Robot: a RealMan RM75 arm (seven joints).
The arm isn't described. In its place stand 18 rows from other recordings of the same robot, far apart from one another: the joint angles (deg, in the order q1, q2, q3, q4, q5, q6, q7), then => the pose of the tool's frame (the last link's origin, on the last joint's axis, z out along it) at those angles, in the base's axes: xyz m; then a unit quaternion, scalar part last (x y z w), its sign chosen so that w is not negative.
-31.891 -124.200 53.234 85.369 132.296 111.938 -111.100 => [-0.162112 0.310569 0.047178 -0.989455 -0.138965 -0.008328 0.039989]
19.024 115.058 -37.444 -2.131 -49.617 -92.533 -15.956 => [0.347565 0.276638 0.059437 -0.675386 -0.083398 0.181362 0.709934]
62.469 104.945 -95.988 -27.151 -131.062 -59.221 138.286 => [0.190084 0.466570 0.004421 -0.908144 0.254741 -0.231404 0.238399]
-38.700 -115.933 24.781 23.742 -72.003 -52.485 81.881 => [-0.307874 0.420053 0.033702 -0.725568 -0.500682 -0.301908 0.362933]
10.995 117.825 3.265 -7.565 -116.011 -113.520 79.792 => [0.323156 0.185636 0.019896 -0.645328 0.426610 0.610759 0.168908]
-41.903 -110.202 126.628 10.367 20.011 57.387 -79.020 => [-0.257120 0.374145 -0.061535 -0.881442 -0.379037 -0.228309 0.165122]
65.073 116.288 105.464 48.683 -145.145 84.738 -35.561 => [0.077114 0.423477 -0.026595 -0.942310 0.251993 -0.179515 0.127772]
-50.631 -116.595 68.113 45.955 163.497 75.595 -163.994 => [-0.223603 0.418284 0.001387 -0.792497 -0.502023 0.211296 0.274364]
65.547 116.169 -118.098 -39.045 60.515 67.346 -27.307 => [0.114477 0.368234 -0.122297 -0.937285 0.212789 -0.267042 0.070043]
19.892 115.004 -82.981 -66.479 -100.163 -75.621 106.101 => [0.198797 0.317250 -0.018334 -0.967319 0.195825 0.141598 0.076782]
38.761 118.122 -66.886 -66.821 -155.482 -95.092 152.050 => [0.221119 0.360759 0.023405 -0.843388 0.469377 -0.202180 0.165847]
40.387 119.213 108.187 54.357 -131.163 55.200 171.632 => [0.180030 0.429221 -0.019897 -0.605402 -0.746903 -0.241369 0.131781]
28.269 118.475 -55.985 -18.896 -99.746 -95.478 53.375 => [0.255022 0.265079 -0.056797 -0.941216 0.098997 0.321491 0.030919]
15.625 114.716 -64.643 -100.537 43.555 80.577 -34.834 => [0.210596 0.335569 0.125309 -0.860809 0.349211 0.009426 0.370095]
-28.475 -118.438 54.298 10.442 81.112 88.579 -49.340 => [-0.260532 0.291699 -0.049983 -0.883813 -0.174730 -0.395116 0.179519]
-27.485 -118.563 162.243 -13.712 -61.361 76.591 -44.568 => [-0.353871 0.318660 0.024068 -0.737323 -0.297879 -0.349347 0.495561]
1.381 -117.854 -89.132 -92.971 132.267 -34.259 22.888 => [-0.236930 0.324837 0.045950 -0.767021 -0.424027 -0.172837 0.449452]
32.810 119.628 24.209 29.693 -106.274 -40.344 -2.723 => [0.242670 0.341909 -0.128646 -0.800793 0.318669 0.242682 0.445293]
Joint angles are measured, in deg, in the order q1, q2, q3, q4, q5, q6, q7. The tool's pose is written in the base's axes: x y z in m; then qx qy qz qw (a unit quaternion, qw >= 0). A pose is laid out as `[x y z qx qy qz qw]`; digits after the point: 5 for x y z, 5 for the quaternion.
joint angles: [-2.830, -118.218, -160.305, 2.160, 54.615, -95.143, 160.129]
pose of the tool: [-0.40968 0.15597 0.05282 -0.54424 -0.26051 -0.32821 0.72679]
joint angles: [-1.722, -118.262, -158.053, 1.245, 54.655, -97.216, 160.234]
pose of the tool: [-0.40558 0.14966 0.05332 -0.55799 -0.24408 -0.33185 0.72038]
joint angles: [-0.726, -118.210, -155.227, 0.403, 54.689, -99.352, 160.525]
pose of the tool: [-0.40046 0.14422 0.05286 -0.57571 -0.22614 -0.33639 0.71011]
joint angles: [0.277, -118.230, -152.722, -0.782, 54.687, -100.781, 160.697]
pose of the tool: [-0.39692 0.13929 0.05272 -0.59135 -0.21158 -0.33794 0.70095]
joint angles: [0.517, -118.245, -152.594, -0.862, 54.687, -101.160, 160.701]
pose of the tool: [-0.39646 0.13762 0.05301 -0.59155 -0.20971 -0.33864 0.70101]
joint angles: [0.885, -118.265, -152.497, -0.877, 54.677, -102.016, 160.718]
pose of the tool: [-0.39527 0.13471 0.05365 -0.59076 -0.20576 -0.34116 0.70163]
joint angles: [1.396, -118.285, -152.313, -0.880, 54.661, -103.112, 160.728]
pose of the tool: [-0.39377 0.13070 0.05432 -0.58997 -0.20106 -0.34428 0.70213]
